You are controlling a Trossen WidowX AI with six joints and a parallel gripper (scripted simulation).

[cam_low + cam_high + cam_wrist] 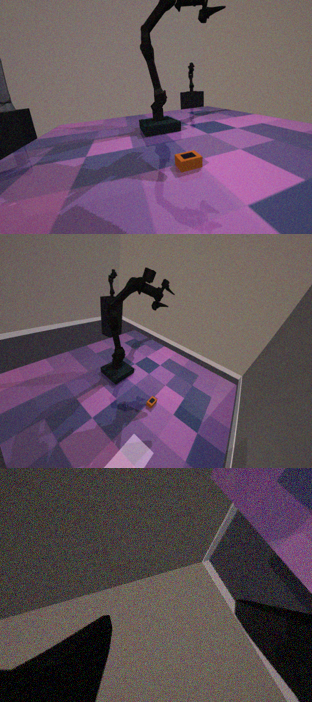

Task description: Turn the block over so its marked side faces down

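Right now the orange block is 540 mm below my gripper tip, 340 mm to the right of it and 160 mm ahead of it.
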